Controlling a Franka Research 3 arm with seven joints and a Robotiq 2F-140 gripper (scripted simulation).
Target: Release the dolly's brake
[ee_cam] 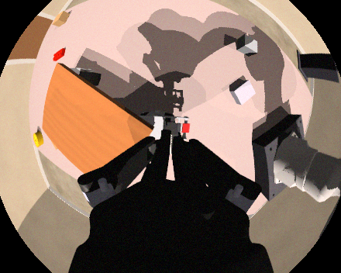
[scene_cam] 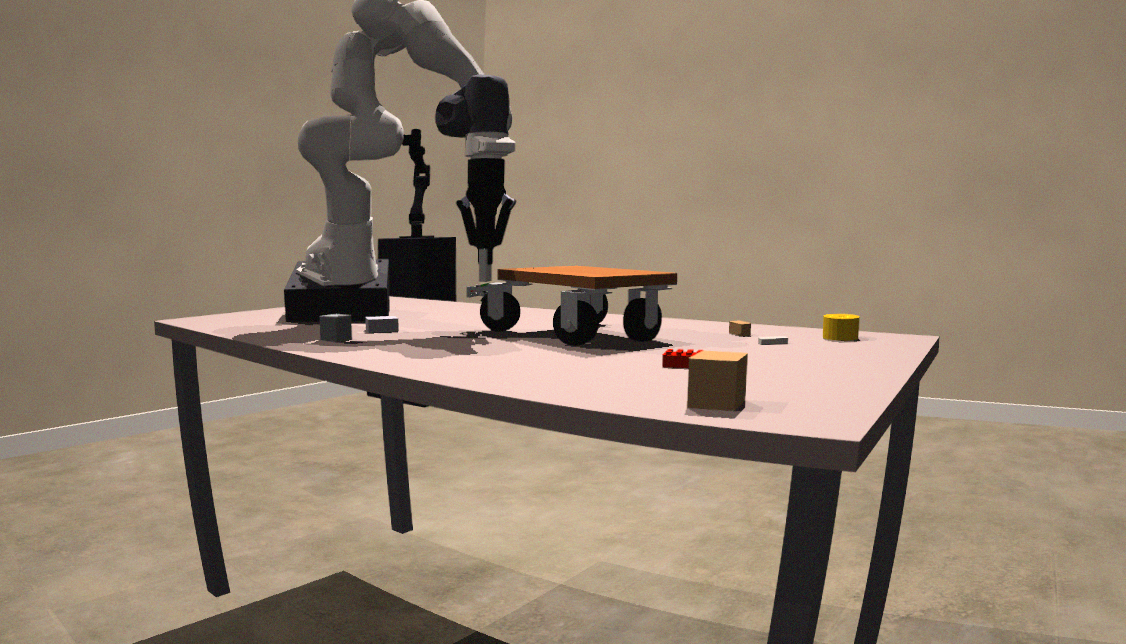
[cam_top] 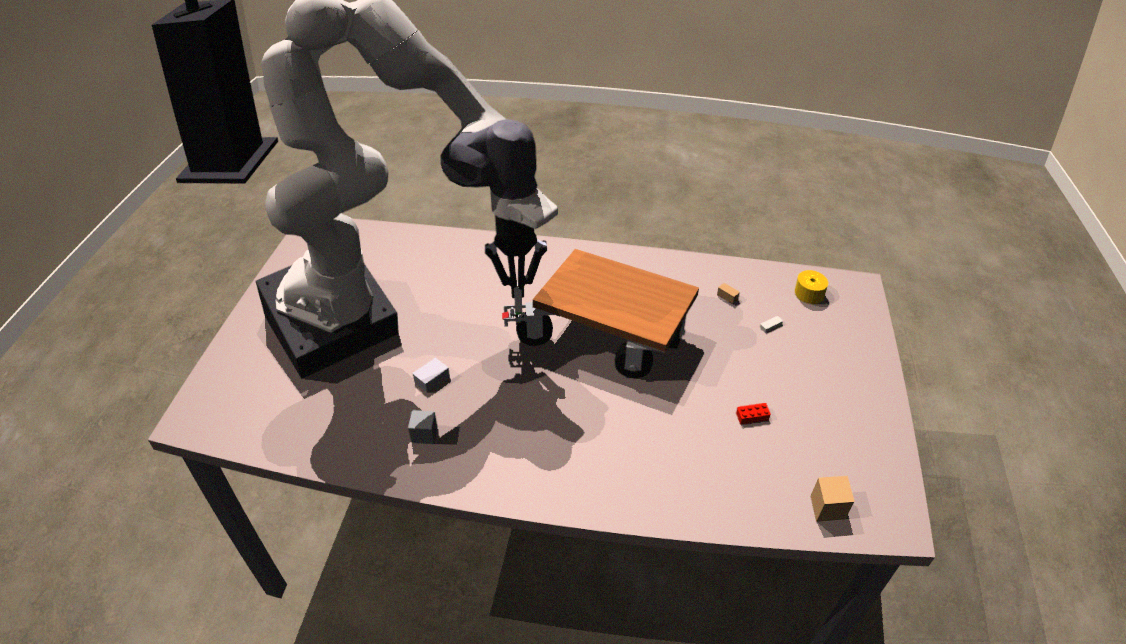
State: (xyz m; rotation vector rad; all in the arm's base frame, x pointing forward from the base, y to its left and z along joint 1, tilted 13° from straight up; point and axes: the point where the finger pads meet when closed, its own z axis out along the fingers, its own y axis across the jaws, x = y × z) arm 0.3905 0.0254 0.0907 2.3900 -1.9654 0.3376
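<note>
My hand is 10 mm past the brake pedal and 50 mm above it. The rest, counted from my hand: red brick (500 mm ahead, 180 mm to the right, 120 mm below); then small brown block (470 mm ahead, 200 mm to the left, 120 mm below); then grey block (150 mm behind, 290 mm to the right, 110 mm below).
</note>
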